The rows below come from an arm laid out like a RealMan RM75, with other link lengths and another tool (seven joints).
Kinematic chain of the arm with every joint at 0, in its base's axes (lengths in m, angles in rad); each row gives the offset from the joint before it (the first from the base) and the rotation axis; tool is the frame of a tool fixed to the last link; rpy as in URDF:
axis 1: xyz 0 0 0.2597 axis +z
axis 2: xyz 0 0 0 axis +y
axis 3: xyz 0 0 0.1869 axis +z
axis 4: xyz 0 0 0 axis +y
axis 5: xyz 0 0 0.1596 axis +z
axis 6: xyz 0 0 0 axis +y
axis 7: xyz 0 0 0.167 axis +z
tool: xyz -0.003 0.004 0.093 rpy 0.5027 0 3.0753
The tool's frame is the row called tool.
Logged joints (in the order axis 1, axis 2, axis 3, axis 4, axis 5, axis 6, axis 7), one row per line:
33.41, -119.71, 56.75, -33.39, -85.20, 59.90, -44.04
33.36, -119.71, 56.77, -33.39, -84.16, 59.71, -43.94
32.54, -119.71, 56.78, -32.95, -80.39, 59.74, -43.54
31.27, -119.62, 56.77, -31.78, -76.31, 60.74, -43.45
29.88, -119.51, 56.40, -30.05, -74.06, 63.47, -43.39
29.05, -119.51, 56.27, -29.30, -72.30, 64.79, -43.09
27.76, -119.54, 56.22, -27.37, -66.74, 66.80, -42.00
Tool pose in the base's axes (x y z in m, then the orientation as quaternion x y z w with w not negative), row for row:
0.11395, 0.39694, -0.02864, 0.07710, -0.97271, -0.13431, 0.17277
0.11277, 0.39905, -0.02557, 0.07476, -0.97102, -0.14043, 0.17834
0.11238, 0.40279, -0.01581, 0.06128, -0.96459, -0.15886, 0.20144
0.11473, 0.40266, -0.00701, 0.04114, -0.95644, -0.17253, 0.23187
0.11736, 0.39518, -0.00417, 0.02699, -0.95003, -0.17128, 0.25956
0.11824, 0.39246, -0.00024, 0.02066, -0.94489, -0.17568, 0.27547
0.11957, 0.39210, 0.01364, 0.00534, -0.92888, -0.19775, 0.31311
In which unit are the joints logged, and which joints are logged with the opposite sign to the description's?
The joints are logged in degrees. Opposite sign: axis 2, axis 3, axis 6, axis 7.
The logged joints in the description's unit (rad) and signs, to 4 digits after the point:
0.5831, 2.0893, -0.9905, -0.5828, -1.4870, -1.0455, 0.7686
0.5822, 2.0893, -0.9908, -0.5828, -1.4689, -1.0421, 0.7669
0.5679, 2.0893, -0.9910, -0.5751, -1.4031, -1.0427, 0.7599
0.5458, 2.0878, -0.9908, -0.5547, -1.3319, -1.0601, 0.7583
0.5215, 2.0858, -0.9844, -0.5245, -1.2926, -1.1078, 0.7573
0.5070, 2.0858, -0.9821, -0.5114, -1.2619, -1.1308, 0.7521
0.4845, 2.0864, -0.9812, -0.4777, -1.1648, -1.1659, 0.7330

